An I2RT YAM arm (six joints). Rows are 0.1 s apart.
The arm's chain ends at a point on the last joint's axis. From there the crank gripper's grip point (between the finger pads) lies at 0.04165 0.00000 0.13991 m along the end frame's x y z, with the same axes.
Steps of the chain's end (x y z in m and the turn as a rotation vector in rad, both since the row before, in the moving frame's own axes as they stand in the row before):
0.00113 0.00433 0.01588 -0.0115 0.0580 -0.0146
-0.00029 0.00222 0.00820 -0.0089 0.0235 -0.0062
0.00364 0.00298 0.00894 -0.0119 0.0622 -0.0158
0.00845 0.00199 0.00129 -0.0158 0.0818 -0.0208
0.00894 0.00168 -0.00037 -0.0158 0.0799 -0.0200
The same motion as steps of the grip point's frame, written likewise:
0.00918 0.00526 0.01322 -0.0115 0.0580 -0.0146
0.00299 0.00319 0.00718 -0.0089 0.0235 -0.0062
0.01226 0.00390 0.00607 -0.0119 0.0622 -0.0158
0.01976 0.00319 -0.00259 -0.0158 0.0818 -0.0208
0.01999 0.00292 -0.00415 -0.0158 0.0799 -0.0200

